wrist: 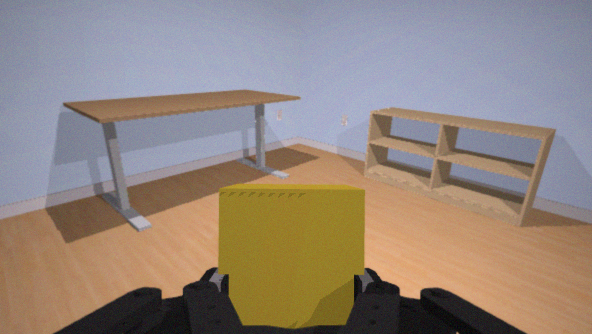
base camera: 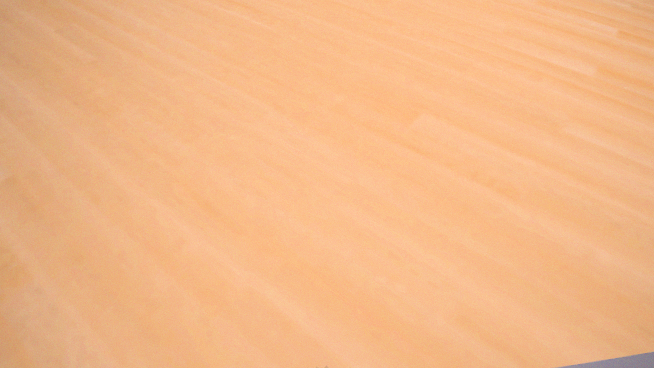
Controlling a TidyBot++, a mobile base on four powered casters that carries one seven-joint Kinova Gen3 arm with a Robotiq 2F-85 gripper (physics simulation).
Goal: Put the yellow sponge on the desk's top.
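Places are measured from the arm's base along level axes (x ahead, y left, z up), in millimetres.
Pixels of known places: gripper, fingertip midpoint: (wrist: 290, 276).
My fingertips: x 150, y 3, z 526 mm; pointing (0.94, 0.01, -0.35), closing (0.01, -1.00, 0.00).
Note:
Behind a point stands the place of what it marks.
The yellow sponge (wrist: 292, 240) @(x 132, y 2, z 559 mm) is held upright between the two fingers of my gripper (wrist: 290, 276) @(x 150, y 3, z 526 mm) at the bottom middle of the wrist view. The gripper is shut on it, one finger on each side. The desk (wrist: 185, 104) @(x 2101, y 731, z 323 mm), with a brown top and grey metal legs, stands in the wrist view at the left, some way off across the floor and against the wall. The sponge is apart from the desk. The sponge, the gripper and the desk do not show in the base camera view.
A wooden shelf unit (wrist: 440, 140) @(x 2213, y -1099, z 73 mm) with four compartments stands against the wall at the right of the wrist view. Blue walls meet in a corner between it and the desk. The wooden floor (base camera: 320, 175) @(x 425, y -31, z -397 mm) (wrist: 175, 255) @(x 1426, y 635, z -397 mm) shows in both views.

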